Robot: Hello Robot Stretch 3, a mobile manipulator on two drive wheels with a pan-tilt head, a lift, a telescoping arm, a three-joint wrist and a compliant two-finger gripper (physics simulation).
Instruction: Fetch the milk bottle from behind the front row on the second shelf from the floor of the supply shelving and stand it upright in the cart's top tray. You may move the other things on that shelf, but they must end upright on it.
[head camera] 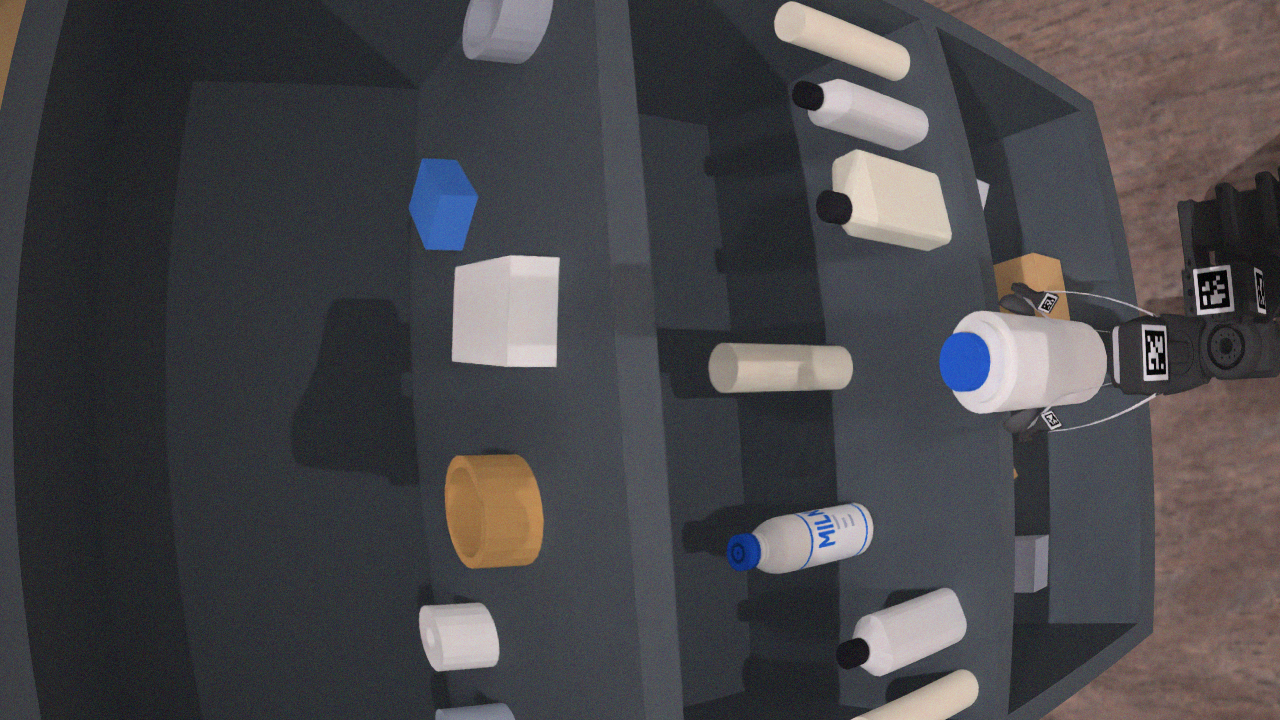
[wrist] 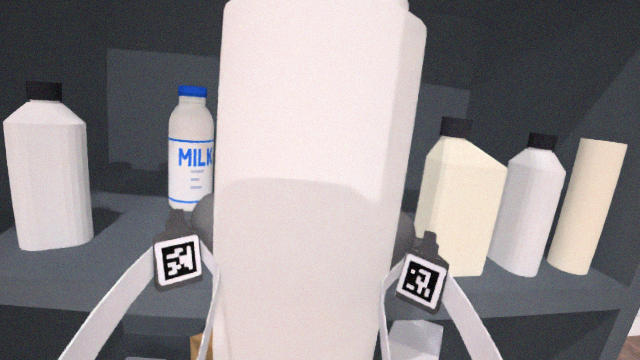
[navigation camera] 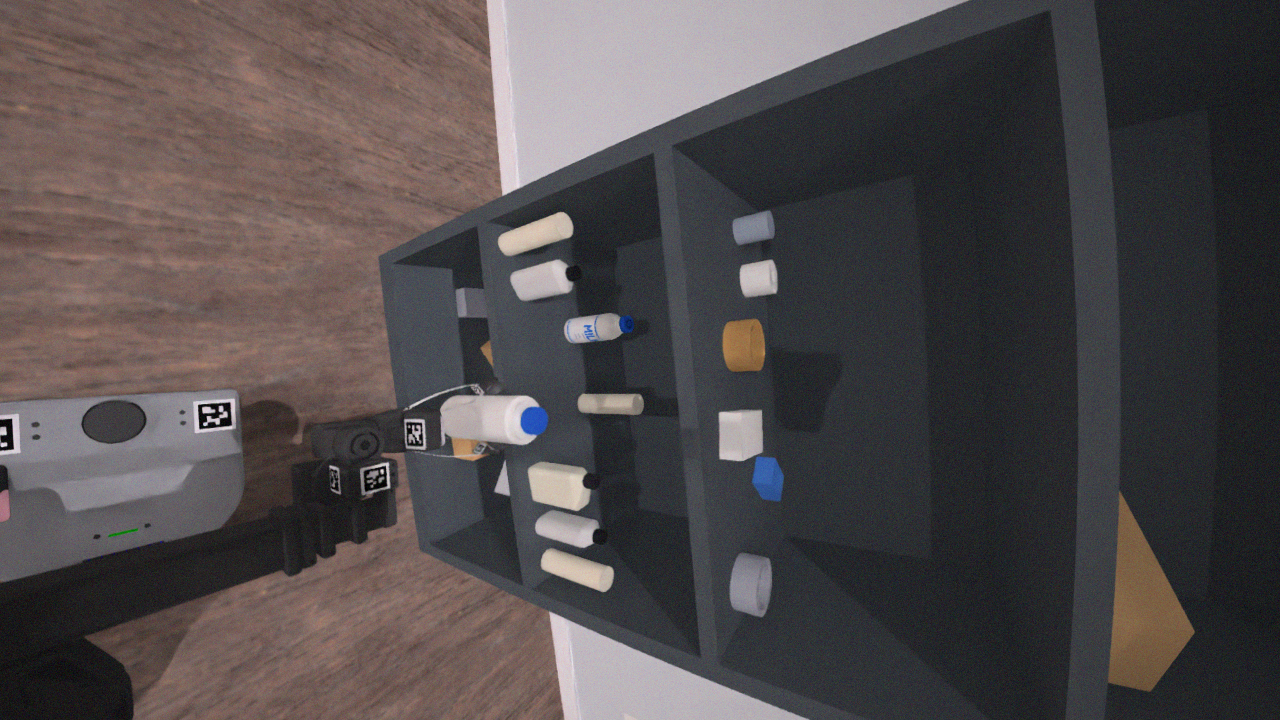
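Where they show: robot's base, link origin: [navigation camera: 116, 419].
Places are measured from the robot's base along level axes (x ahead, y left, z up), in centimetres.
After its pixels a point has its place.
The milk bottle [head camera: 810, 537] {x 14.4, y -73.6, z 64.4 cm} [navigation camera: 595, 328] {x 14.7, y -73.5, z 64.3 cm} [wrist: 191, 155] {x 14.0, y -73.7, z 62.1 cm} with a blue cap and MILK label stands upright towards the back of the second shelf [head camera: 930, 501] {x 11.5, y -64.6, z 53.3 cm} [navigation camera: 528, 358] {x 8.2, y -61.7, z 53.3 cm} [wrist: 120, 285]. In the wrist view its right edge and base are partly covered. My gripper [head camera: 1033, 362] {x -2.8, y -46.5, z 63.7 cm} [navigation camera: 486, 419] {x -2.8, y -46.5, z 63.7 cm} [wrist: 305, 225] {x -2.8, y -46.5, z 63.7 cm} is shut on a large white bottle with a blue cap [head camera: 1065, 362] {x -2.4, y -38.4, z 65.1 cm} [navigation camera: 474, 419] {x -2.2, y -38.5, z 66.3 cm} [wrist: 310, 125] {x -2.4, y -38.5, z 70.0 cm}, held upright at the shelf's front edge, to the right of the milk bottle in the wrist view. The bottle's base is hidden. The cart does not show.
A cream cylinder [head camera: 783, 367] {x -4.3, y -77.6, z 64.8 cm} [navigation camera: 610, 403] {x -4.0, y -77.6, z 64.5 cm} stands towards the back. Black-capped white bottles [head camera: 913, 631] {x 24.3, y -58.4, z 62.7 cm} [navigation camera: 541, 280] {x 24.5, y -58.2, z 62.7 cm} [wrist: 47, 175] {x 23.8, y -58.7, z 61.6 cm}, a cream bottle [head camera: 895, 198] {x -20.4, y -60.0, z 62.9 cm} [navigation camera: 559, 484] {x -19.6, y -59.8, z 63.2 cm} [wrist: 460, 200] {x -19.6, y -59.8, z 62.7 cm} and front cylinders [head camera: 841, 40] {x -39.3, y -62.1, z 65.4 cm} [navigation camera: 577, 569] {x -39.2, y -62.2, z 64.7 cm} [wrist: 590, 205] {x -39.2, y -62.2, z 62.9 cm} stand on both sides. Dividing boards and side walls bound the shelf.
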